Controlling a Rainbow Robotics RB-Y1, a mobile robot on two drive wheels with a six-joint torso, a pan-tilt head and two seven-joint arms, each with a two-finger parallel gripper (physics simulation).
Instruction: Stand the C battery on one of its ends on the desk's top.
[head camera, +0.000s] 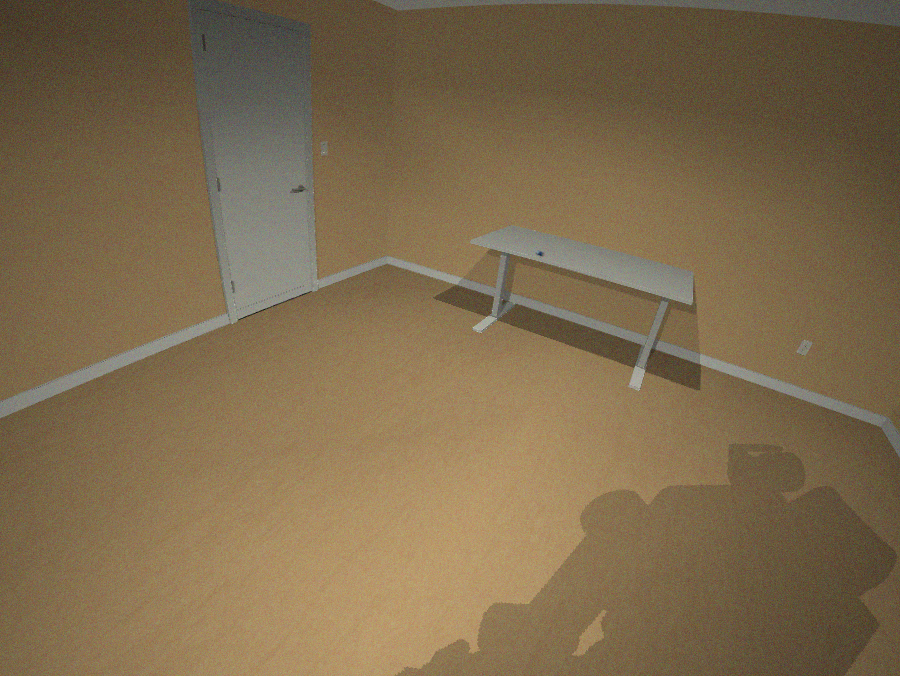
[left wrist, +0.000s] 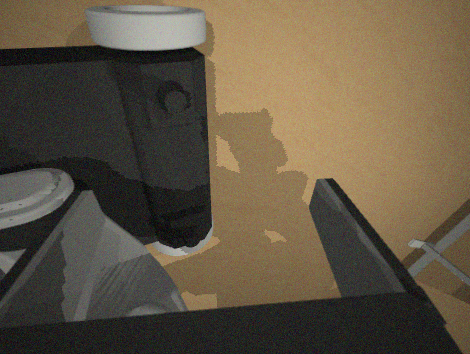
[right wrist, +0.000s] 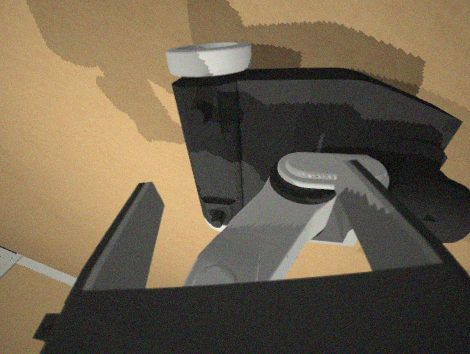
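A white desk with two legs stands across the room, near the right-hand wall, in the head view. A tiny dark blue object, which may be the C battery, lies on its top near the front edge, left of the middle; it is too small to tell how it rests. My left gripper is open and empty, with its fingers wide apart. My right gripper is also open and empty. Both are beside my own base, far from the desk. No battery shows in the wrist views.
A closed white door is in the left wall. White baseboard runs along the walls. My shadow falls on the floor between me and the desk. My dark base shows beside the grippers.
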